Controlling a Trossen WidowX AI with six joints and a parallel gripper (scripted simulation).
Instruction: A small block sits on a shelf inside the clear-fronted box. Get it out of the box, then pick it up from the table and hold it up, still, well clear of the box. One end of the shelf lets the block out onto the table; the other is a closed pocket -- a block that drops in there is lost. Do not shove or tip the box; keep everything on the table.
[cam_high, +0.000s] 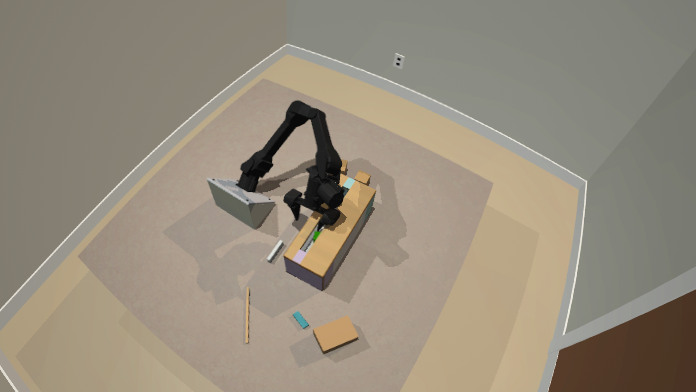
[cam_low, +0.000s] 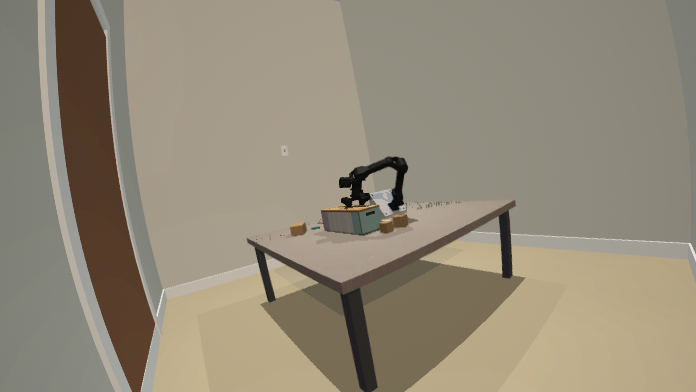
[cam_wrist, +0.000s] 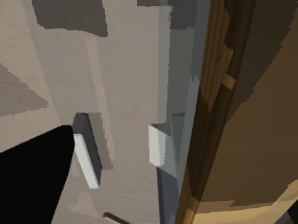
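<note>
My gripper tip is now 40 mm short of the long box, 40 mm to the right of it and 20 mm above it. The rest, counted from my gripper tip: thin wooden stick: 10 mm behind, 370 mm to the right, 80 mm below; then green block: 60 mm ahead, 20 mm to the right.
</note>
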